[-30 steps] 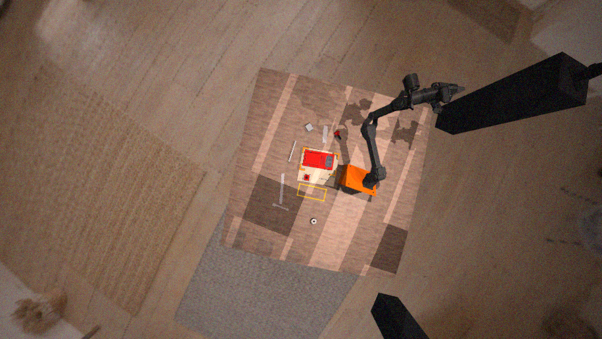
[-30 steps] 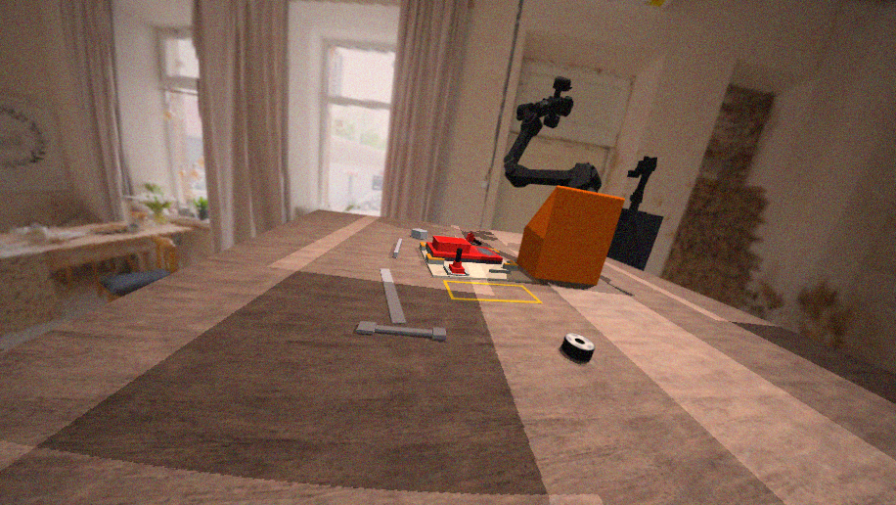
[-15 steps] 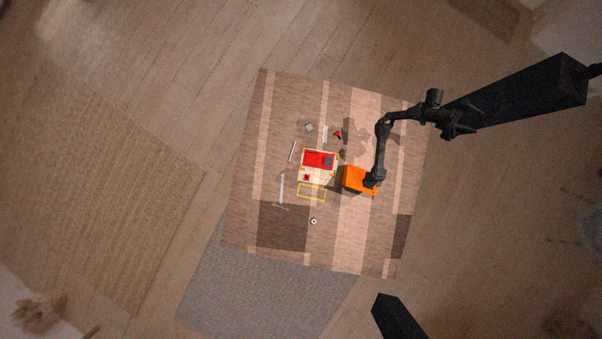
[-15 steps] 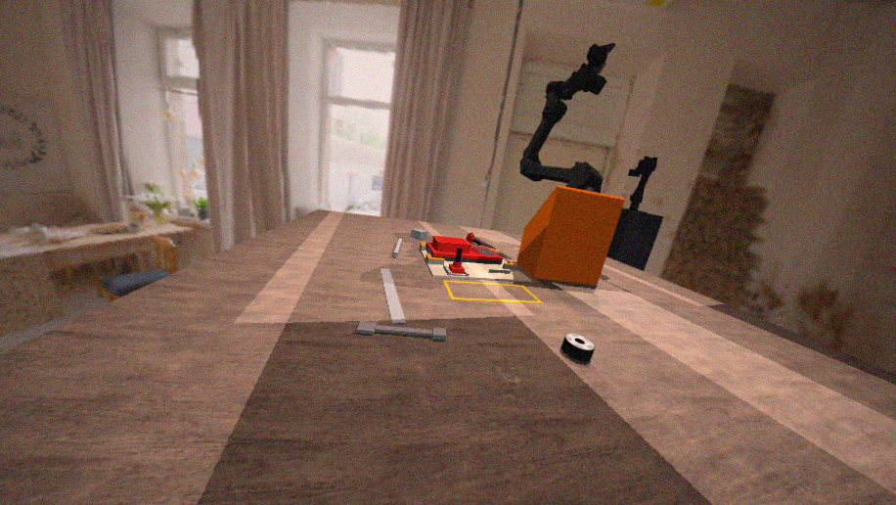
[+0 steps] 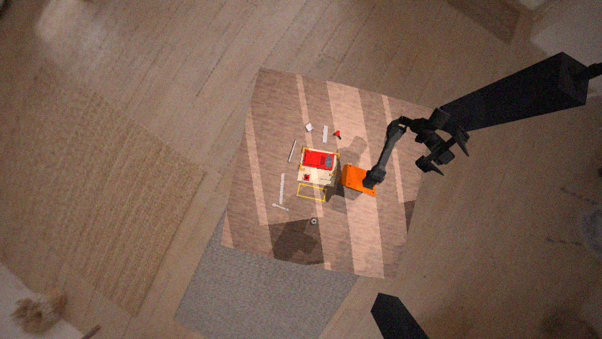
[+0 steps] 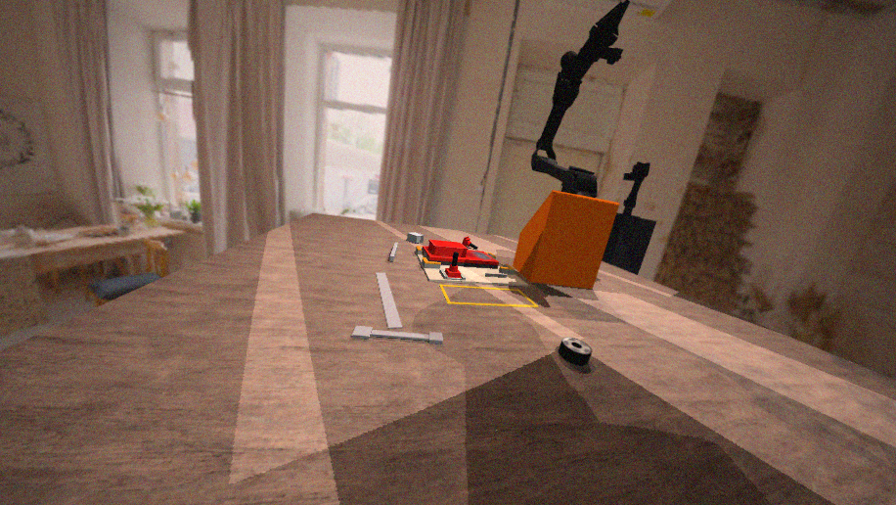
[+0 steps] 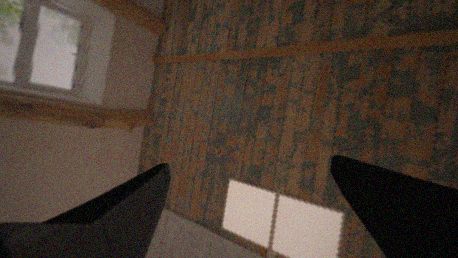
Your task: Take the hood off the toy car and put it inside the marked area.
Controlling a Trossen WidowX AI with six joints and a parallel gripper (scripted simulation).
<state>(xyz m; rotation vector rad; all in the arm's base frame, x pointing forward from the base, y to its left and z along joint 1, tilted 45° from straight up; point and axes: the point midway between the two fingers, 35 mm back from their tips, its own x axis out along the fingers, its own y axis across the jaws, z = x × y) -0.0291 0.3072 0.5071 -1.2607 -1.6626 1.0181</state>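
Right now the red hood is 390 mm ahead of my gripper tip, 70 mm to the left of it and 750 mm below it. From my gripper tip the other things lie so: black wheel (250 mm ahead, 470 mm to the left, 780 mm below); beige fixture board (350 mm ahead, 100 mm to the left, 780 mm below); small grey block (480 mm ahead, 120 mm to the right, 780 mm below).
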